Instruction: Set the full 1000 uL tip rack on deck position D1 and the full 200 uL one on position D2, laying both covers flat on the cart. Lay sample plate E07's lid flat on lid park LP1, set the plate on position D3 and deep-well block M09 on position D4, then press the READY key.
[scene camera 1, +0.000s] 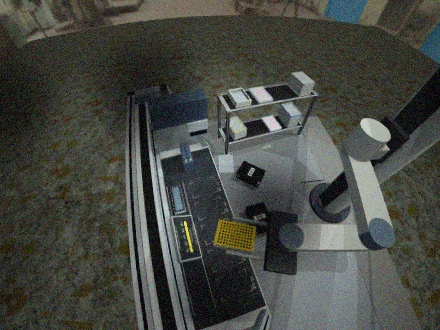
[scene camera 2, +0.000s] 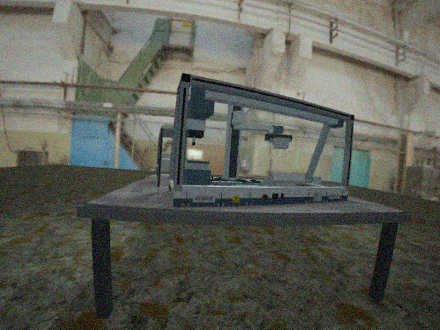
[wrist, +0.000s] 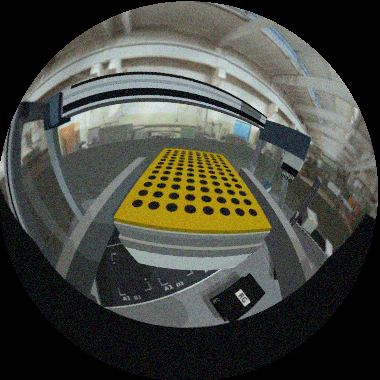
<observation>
In view: my gripper (scene camera 1: 229, 234).
My gripper also shows in the wrist view (wrist: 193, 168).
</observation>
